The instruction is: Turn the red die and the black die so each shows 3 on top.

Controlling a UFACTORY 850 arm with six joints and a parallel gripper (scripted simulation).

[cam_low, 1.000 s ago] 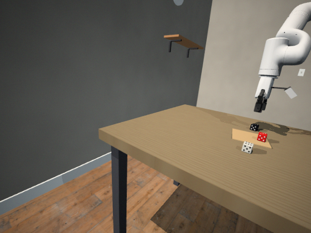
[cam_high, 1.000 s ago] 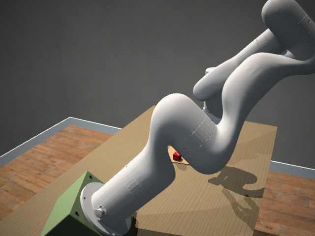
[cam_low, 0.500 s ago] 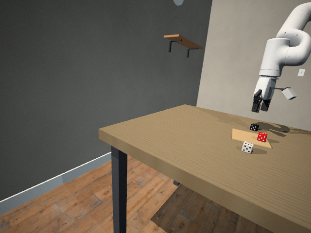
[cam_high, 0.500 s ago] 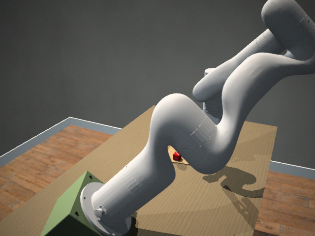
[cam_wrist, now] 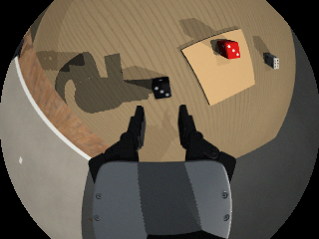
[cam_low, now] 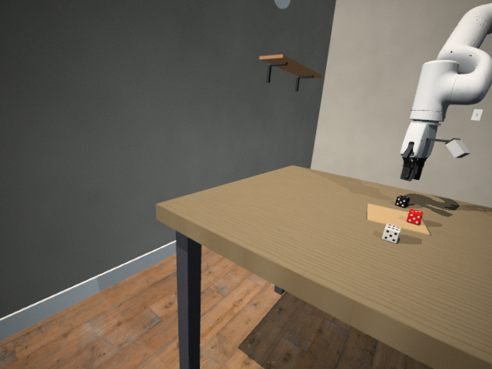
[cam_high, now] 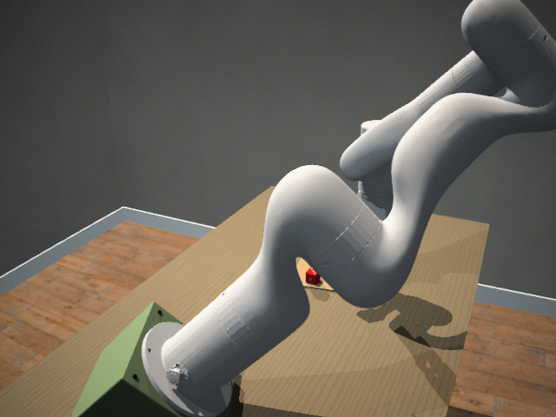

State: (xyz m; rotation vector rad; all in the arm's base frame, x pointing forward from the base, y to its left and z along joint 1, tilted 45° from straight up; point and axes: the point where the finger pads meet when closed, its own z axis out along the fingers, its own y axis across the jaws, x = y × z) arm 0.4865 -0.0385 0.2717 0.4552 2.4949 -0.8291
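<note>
My hand is 9 cm above the black die. From my hand the other things lie so: red die 14 cm to the left, 9 cm below, 2 cm behind; tan mat 14 cm to the left, 11 cm below, 2 cm ahead; white die 29 cm to the left, 9 cm below, 3 cm ahead.
</note>
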